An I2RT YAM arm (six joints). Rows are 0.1 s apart.
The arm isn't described. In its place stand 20 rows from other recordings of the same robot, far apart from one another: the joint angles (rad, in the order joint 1, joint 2, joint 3, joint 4, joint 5, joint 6), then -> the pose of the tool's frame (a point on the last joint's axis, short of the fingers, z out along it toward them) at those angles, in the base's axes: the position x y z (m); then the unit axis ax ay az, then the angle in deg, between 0 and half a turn.
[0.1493 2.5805 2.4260 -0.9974 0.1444 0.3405] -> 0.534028 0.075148 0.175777 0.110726 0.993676 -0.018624 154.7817
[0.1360 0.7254 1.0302 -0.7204 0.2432 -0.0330] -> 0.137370 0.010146 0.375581 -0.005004 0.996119 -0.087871 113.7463
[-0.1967 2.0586 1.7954 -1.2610 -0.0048 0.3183] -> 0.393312 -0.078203 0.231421 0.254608 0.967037 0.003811 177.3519
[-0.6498 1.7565 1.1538 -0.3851 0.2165 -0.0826] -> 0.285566 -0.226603 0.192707 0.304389 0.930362 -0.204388 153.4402
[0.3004 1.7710 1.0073 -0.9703 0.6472 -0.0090] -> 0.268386 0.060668 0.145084 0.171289 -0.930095 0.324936 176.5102
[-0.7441 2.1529 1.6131 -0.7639 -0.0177 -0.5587] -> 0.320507 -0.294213 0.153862 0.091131 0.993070 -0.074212 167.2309
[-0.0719 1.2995 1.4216 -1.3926 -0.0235 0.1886] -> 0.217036 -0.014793 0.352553 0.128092 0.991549 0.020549 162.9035
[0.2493 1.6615 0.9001 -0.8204 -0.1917 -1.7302] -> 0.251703 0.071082 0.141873 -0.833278 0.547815 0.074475 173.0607
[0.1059 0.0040 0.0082 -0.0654 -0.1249 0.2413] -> 0.108779 0.016023 0.168900 0.008735 0.975847 0.218280 96.5316
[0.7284 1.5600 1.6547 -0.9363 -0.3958 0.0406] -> 0.234561 0.227631 0.380707 -0.387687 0.867479 0.311735 150.4306
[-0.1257 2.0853 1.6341 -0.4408 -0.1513 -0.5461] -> 0.462119 -0.052988 0.205500 -0.234507 0.971084 -0.044756 140.6230
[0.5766 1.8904 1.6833 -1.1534 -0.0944 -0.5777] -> 0.314967 0.208832 0.265443 -0.549198 0.834363 0.047124 167.9614
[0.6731 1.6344 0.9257 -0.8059 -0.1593 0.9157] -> 0.206001 0.171470 0.154086 -0.118434 -0.990067 -0.075763 175.7454
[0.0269 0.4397 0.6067 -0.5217 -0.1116 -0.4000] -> 0.115149 0.007065 0.287780 -0.248957 0.965688 -0.073942 110.6430
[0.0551 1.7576 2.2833 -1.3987 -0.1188 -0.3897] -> 0.320379 0.021897 0.463962 -0.241615 0.970370 -0.001937 139.5406
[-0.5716 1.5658 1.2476 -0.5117 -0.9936 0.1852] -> 0.296381 -0.155169 0.288901 0.155197 0.899420 0.408605 133.1374
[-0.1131 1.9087 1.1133 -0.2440 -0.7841 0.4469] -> 0.372598 -0.017019 0.144083 0.152440 0.899063 0.410423 159.4886
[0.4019 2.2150 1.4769 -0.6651 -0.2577 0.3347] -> 0.381371 0.171955 0.097214 -0.043969 0.987797 0.149415 176.4080
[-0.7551 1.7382 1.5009 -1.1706 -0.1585 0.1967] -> 0.247020 -0.224771 0.266827 0.451712 0.890542 0.053766 168.5554
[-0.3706 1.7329 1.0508 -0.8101 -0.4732 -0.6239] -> 0.284496 -0.093136 0.160800 -0.133247 0.972769 0.189647 163.2916
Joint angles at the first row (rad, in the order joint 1, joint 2, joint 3, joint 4, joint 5, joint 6):
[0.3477, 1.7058, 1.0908, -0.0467, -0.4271, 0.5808]
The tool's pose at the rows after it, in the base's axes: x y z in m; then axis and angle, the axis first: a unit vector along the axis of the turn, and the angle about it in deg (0 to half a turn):
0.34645 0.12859 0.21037 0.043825 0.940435 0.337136 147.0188
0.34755 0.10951 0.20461 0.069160 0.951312 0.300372 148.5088
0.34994 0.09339 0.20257 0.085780 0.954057 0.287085 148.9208
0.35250 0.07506 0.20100 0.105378 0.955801 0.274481 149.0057
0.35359 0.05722 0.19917 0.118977 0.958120 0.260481 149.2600
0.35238 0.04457 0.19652 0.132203 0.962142 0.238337 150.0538
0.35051 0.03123 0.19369 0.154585 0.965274 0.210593 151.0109
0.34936 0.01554 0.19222 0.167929 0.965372 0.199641 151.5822
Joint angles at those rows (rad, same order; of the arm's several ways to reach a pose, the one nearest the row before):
[0.3206, 1.7058, 1.0908, -0.1265, -0.3691, 0.5778]
[0.2729, 1.7058, 1.0909, -0.1982, -0.3370, 0.5533]
[0.2283, 1.7058, 1.0908, -0.2260, -0.3366, 0.5373]
[0.1772, 1.7058, 1.0908, -0.2481, -0.3363, 0.5221]
[0.1276, 1.7058, 1.0908, -0.2749, -0.3367, 0.4950]
[0.0948, 1.7058, 1.0909, -0.3119, -0.3145, 0.4736]
[0.0612, 1.7058, 1.0908, -0.3515, -0.2768, 0.4656]
[0.0166, 1.7058, 1.0908, -0.3759, -0.2771, 0.4442]

